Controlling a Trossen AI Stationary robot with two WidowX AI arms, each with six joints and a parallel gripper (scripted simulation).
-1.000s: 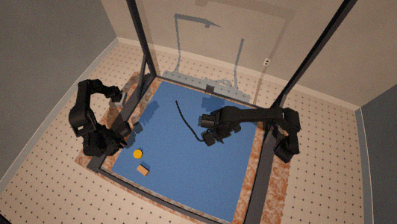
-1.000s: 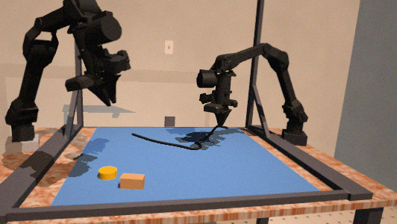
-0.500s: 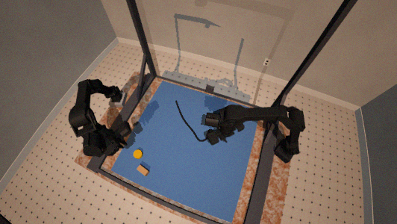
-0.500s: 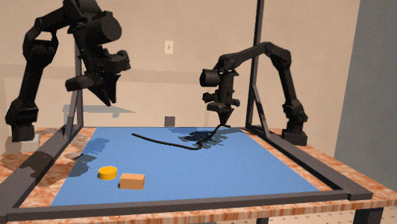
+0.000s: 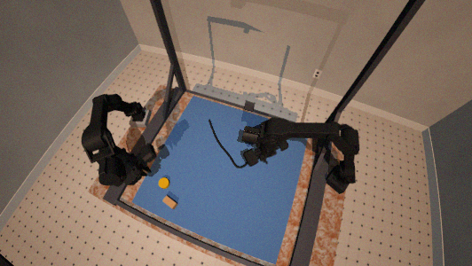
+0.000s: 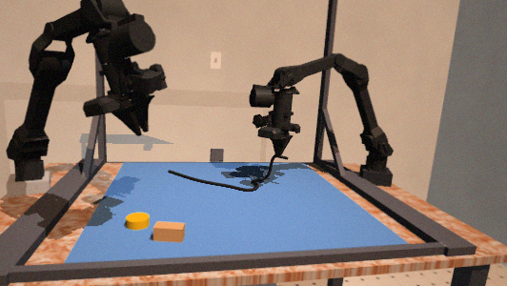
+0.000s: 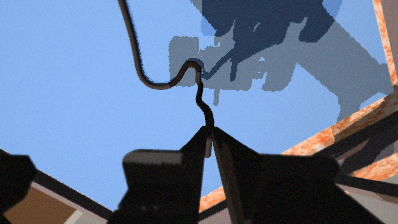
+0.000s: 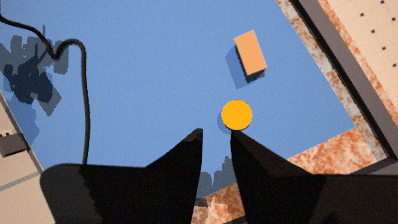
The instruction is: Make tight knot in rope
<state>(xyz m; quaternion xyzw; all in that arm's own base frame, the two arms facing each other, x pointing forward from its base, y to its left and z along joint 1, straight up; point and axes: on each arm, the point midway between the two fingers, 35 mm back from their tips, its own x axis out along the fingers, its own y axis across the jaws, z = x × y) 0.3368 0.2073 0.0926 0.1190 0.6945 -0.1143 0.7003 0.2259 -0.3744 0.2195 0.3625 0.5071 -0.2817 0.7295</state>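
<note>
My left hand is 6 cm short of the blue mat, 16 cm to the left of it and 13 cm above it. Also, from my left hand: yellow disc 24 cm ahead, 41 cm to the right, 12 cm below; orange block 32 cm ahead, 34 cm to the right, 12 cm below.
</note>
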